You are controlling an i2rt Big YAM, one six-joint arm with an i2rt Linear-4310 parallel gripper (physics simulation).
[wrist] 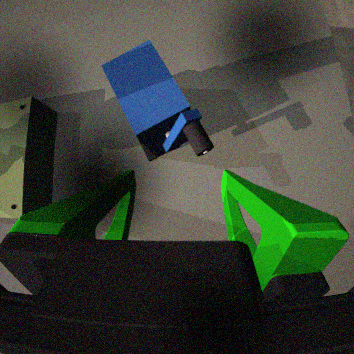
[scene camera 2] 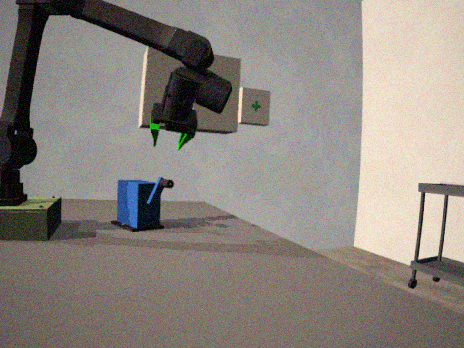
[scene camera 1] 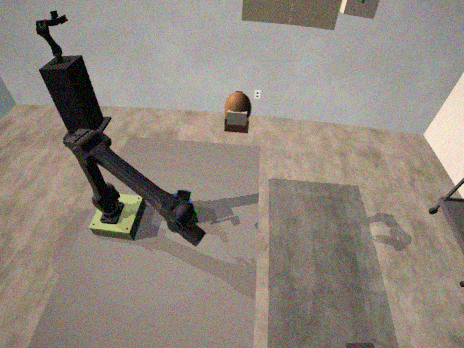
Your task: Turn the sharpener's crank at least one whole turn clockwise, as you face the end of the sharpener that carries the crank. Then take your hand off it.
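Places are measured from the arm's base along level axes (x back, y right, z up), in centimetres.
Pixels of known places: gripper, between the fingertips: (wrist: 178,177) (scene camera 2: 166,147); arm's base, origin of its link: (scene camera 2: 6,202) (scene camera 1: 112,213).
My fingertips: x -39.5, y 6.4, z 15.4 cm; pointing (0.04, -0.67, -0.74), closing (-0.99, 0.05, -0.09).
For each thing: its top centre in the pictures, then the offset to it from my fingertips. "*": a spot on its surface instead. Level surfaces: height alone.
- blue sharpener, a spot on its surface: (wrist: 145,90) * dy -12.3, dx +4.4, dz -9.7 cm
- dark handle knob, centre of its top: (wrist: 197,135) (scene camera 2: 166,179) dy -5.5, dx -1.6, dz -8.3 cm
- table, height of its surface: dz -22.5 cm
The blue sharpener (scene camera 2: 131,204) (wrist: 145,90) stands upright on a dark base on the table. In scene camera 1 it is mostly hidden behind the arm. Its blue crank arm (scene camera 2: 154,191) (wrist: 175,132) is on the end face and slants upward to a dark handle knob (scene camera 2: 167,183) (wrist: 198,138) at its upper end. My gripper (scene camera 2: 167,146) (wrist: 178,177) is open and empty, with green fingers pointing down. It hangs above the sharpener, apart from the crank and knob. In the wrist view the knob lies beyond the fingertips, between their lines.
The arm's green base block (scene camera 1: 116,220) (scene camera 2: 25,220) (wrist: 12,155) stands beside the sharpener on the table (scene camera 1: 150,310) (scene camera 2: 225,300). A grey cart (scene camera 2: 440,189) stands at the right, off the table. Wall boxes (scene camera 2: 220,95) hang behind the arm. A dark grey mat (scene camera 1: 320,260) lies on the floor.
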